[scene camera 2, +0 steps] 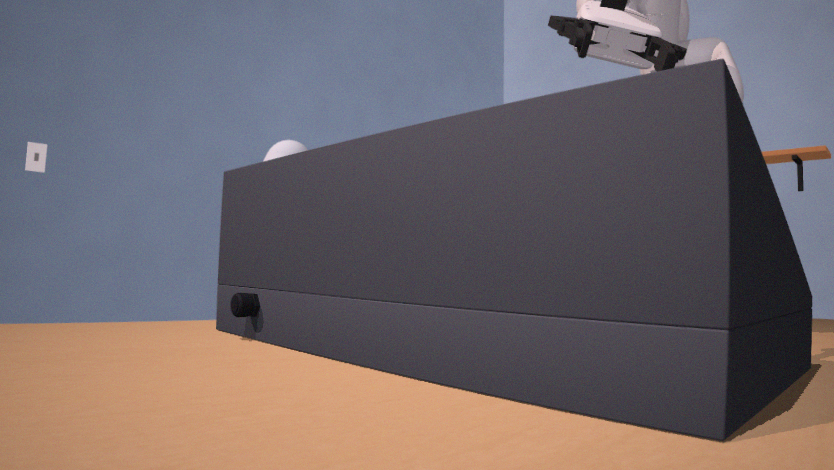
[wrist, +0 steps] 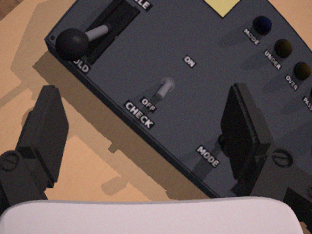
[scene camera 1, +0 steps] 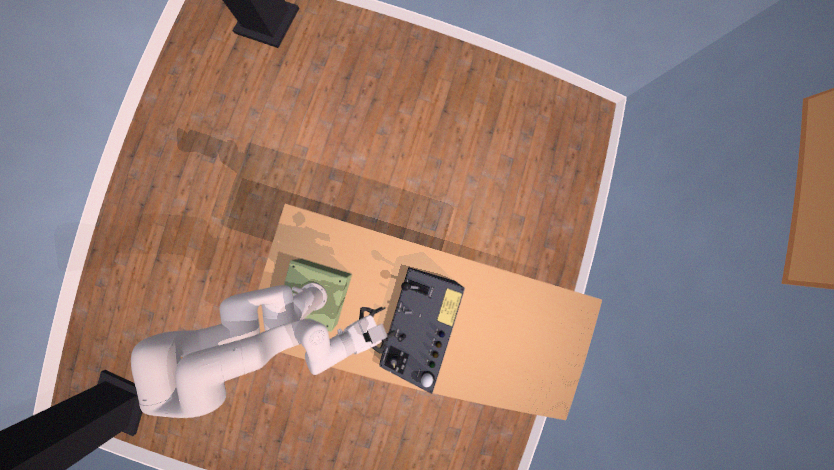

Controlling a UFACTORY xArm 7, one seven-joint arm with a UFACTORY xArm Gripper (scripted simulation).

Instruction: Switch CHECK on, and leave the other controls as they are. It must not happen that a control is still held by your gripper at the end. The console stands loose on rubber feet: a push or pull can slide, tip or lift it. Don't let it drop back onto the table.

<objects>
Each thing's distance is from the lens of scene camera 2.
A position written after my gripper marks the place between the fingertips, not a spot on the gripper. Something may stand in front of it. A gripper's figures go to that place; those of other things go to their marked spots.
my gripper (scene camera 2: pixel 627 54): 64 cm
dark grey console (scene camera 2: pixel 619 250): 28 cm
</objects>
